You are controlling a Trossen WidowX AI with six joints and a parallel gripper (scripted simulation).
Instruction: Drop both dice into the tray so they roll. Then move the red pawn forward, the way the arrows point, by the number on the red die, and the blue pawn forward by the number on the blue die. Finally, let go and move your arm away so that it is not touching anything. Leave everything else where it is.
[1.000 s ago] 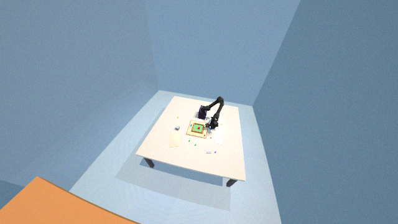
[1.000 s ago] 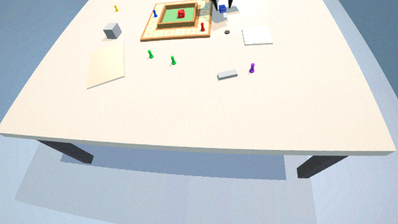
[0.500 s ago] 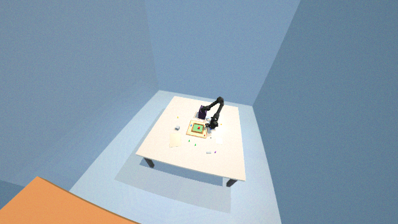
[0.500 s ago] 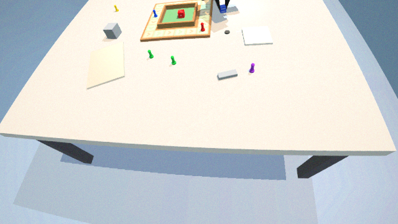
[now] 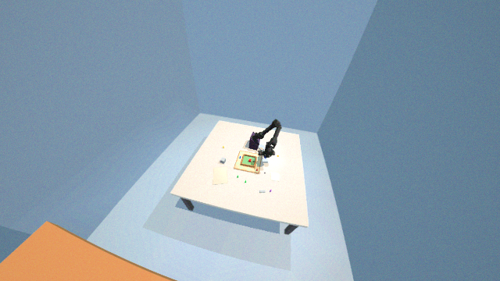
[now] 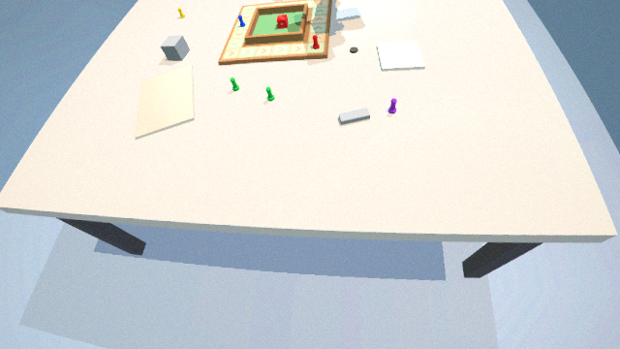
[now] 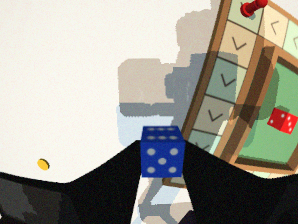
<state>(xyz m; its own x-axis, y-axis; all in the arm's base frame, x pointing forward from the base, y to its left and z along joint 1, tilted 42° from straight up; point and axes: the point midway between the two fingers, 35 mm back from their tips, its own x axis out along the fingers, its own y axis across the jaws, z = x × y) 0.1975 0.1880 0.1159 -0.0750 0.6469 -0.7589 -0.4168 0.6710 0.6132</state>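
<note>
Now: the red pawn 160 mm ahead of my gripper tip, 40 mm to the right of it and 60 mm below it. From my gripper tip the other things lie so: green-floored tray (70 mm ahead, 170 mm to the right, 80 mm below); white pad (160 mm ahead, 160 mm to the left, 80 mm below); black disc (150 mm ahead, 50 mm to the left, 80 mm below).
</note>
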